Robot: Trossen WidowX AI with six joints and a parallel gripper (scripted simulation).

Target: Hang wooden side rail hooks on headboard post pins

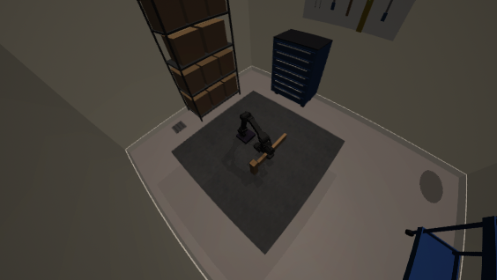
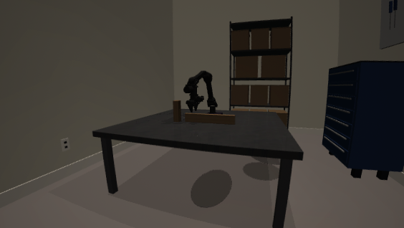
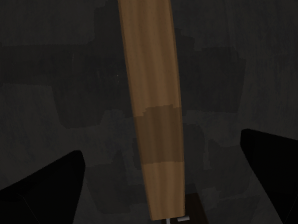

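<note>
Right now my gripper tip is 40 mm short of the headboard post and 140 mm to the left of it.
</note>
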